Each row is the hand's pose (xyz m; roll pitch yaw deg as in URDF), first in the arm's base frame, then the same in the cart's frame.
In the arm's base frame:
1: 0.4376 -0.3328 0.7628 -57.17 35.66 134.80
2: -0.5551 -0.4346 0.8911 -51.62 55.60 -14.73
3: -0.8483 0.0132 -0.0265 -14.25 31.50 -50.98
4: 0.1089 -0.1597 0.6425 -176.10 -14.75 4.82
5: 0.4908 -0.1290 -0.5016 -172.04 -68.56 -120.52
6: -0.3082 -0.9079 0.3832 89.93 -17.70 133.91
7: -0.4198 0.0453 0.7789 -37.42 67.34 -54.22
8: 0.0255 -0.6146 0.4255 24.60 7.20 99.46
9: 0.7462 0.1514 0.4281 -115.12 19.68 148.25
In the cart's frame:
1: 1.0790 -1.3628 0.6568 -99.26 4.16 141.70
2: 0.1963 -1.8009 0.4542 12.06 31.40 54.90
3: -0.3092 -0.9243 0.1307 48.73 45.21 13.33
4: 0.7020 -1.2632 0.6370 -123.82 -25.33 8.05
5: 0.9521 -0.2669 0.0041 176.30 -19.16 -89.21
6: 0.5469 -1.6212 -0.1685 36.79 -34.08 -178.80
7: 0.1485 -1.3969 0.7635 69.94 50.91 67.61
8: 0.7619 -1.3875 0.1452 0.14 -37.19 128.80
9: 1.1732 -0.7380 0.8629 -162.60 1.27 161.40

